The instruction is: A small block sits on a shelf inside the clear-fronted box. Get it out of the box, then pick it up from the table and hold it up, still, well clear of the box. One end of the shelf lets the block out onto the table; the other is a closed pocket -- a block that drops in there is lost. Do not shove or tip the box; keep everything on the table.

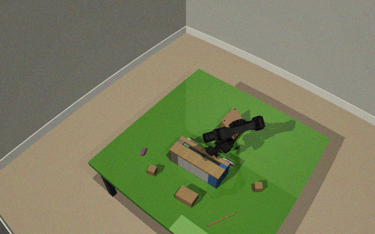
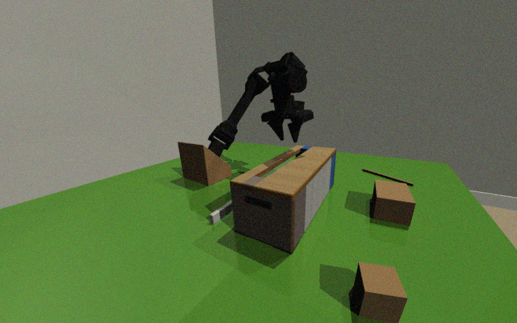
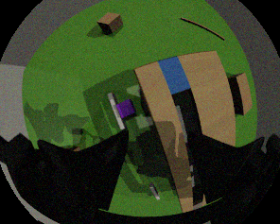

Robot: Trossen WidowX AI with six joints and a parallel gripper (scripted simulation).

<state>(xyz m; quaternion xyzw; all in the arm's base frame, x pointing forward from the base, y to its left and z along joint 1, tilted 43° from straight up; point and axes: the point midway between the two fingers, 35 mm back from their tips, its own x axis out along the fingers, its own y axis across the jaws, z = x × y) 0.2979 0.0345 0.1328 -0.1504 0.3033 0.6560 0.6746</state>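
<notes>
Now: gripper tip 5 cm past the purple block, 3 cm to the right of it and 14 cm above it. Round my gripper tip: long box: 5 cm ahead, 11 cm to the right, 10 cm below; thin stick: 27 cm ahead, 27 cm to the left, 15 cm below.
</notes>
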